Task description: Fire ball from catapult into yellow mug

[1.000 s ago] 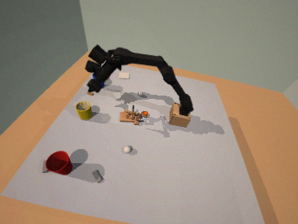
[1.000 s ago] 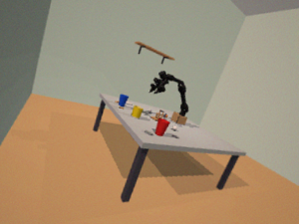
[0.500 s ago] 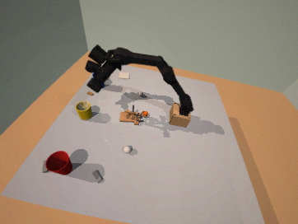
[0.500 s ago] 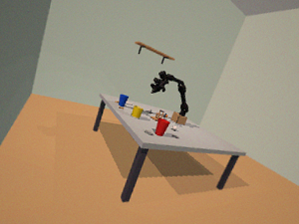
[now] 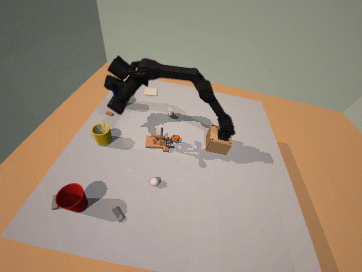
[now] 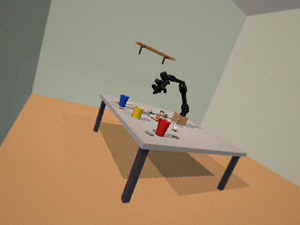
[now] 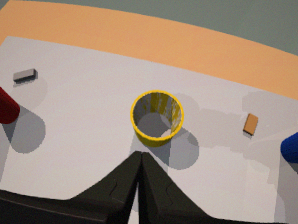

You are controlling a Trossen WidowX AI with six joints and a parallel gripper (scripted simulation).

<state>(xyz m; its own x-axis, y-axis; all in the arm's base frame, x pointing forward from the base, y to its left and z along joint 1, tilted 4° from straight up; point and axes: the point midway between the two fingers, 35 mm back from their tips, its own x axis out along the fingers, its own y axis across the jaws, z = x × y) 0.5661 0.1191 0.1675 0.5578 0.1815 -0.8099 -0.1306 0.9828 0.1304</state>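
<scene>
Now: the orange ball 320 mm behind my gripper tip, 80 mm to the right of it and 200 mm below it. The rest, counted from my gripper tip: wooden catapult (250 mm behind, 50 mm to the right, 210 mm below); yellow mug (90 mm ahead, 230 mm below); brown block (160 mm ahead, 220 mm to the right, 260 mm below).
</scene>
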